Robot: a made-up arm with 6 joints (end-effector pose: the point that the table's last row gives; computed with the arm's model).
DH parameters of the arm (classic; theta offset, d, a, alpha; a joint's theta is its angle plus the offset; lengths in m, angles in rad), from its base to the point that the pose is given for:
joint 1: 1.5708 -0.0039 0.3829 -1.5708
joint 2: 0 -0.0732 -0.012 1.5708
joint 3: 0 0.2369 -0.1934 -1.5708
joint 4: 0 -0.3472 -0.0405 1.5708
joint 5: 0 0.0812 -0.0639 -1.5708
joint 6: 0 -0.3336 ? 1.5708
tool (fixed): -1.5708 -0.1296 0 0
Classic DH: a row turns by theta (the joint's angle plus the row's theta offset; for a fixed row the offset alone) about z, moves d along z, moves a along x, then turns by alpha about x.
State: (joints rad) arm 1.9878 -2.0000 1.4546 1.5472 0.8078 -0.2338
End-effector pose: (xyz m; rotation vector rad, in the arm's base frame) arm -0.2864 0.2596 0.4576 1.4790 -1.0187 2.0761
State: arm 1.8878 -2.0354 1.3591 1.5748 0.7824 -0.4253
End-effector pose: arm -0.2747 0.3172 0.4233 1.4684 -0.7477 2.1571
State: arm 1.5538 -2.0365 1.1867 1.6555 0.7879 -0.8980
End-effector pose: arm -0.2061 0.4237 0.3755 1.3824 -0.2626 2.2020
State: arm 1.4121 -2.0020 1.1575 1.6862 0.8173 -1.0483
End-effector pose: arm -0.1731 0.4494 0.3720 1.3104 -0.1698 2.1852
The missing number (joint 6, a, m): 0.0676
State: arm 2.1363 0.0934 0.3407 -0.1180 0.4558 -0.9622
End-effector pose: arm -0.8439 0.2423 0.2989 0.1304 1.4186 2.5834
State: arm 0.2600 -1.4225 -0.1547 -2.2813 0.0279 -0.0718
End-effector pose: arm 0.6736 0.2781 -0.2276 -2.5115 -0.1993 0.2975
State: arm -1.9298 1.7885 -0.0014 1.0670 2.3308 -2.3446
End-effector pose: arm 0.4109 -0.3722 -0.1259 -0.8301 -0.8762 1.9027
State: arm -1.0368 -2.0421 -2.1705 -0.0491 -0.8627 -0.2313
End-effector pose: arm -0.0544 0.7144 -0.3015 -1.1490 -1.7082 1.4499
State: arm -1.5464 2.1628 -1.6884 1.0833 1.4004 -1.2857
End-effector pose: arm 0.5926 -0.0651 0.2665 -1.1344 0.3259 -2.4653
